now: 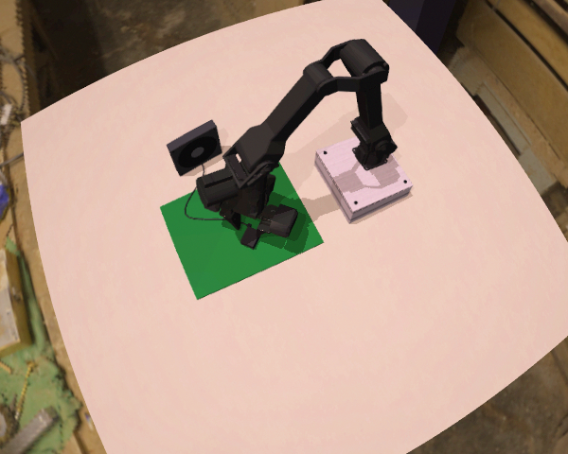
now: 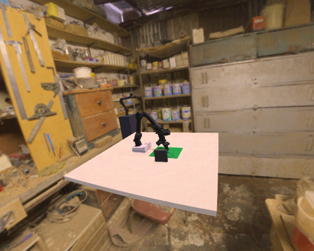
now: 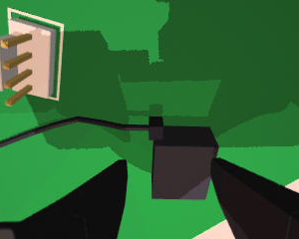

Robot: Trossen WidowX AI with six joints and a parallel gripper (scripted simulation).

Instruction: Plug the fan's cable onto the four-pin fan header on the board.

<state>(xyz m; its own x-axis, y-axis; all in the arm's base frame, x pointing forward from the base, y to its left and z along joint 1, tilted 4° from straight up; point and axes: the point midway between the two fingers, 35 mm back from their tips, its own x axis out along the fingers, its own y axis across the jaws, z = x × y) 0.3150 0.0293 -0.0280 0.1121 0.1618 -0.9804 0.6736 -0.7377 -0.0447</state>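
The dark plug lies 10 mm to the left of my gripper tip and 10 mm below it. The rest, counted from my gripper tip: green board: 10 mm ahead, 40 mm to the right, 40 mm below; black fan: 30 mm ahead, 220 mm to the right, 40 mm above; white four-pin header: 80 mm to the right, 20 mm below.
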